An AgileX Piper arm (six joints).
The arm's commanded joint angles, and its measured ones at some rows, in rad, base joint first. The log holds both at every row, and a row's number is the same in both.
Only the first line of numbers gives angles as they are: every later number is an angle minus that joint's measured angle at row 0.
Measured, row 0:
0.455, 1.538, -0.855, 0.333, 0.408, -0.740
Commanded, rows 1 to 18:
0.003, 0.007, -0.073, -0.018, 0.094, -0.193
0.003, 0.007, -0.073, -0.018, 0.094, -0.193
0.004, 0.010, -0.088, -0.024, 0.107, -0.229
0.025, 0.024, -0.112, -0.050, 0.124, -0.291
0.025, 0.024, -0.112, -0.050, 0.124, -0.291
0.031, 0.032, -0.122, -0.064, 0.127, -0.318
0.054, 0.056, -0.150, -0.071, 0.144, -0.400
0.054, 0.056, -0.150, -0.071, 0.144, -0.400
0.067, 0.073, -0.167, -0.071, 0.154, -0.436
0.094, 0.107, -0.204, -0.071, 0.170, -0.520
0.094, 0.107, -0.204, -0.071, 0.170, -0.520
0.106, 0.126, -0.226, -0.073, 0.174, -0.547
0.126, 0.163, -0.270, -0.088, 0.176, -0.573
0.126, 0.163, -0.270, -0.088, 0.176, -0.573
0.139, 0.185, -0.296, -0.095, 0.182, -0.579
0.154, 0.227, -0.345, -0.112, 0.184, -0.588
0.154, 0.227, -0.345, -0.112, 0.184, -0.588
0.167, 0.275, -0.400, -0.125, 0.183, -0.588
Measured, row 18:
0.150, 0.221, -0.338, -0.107, 0.174, -0.569
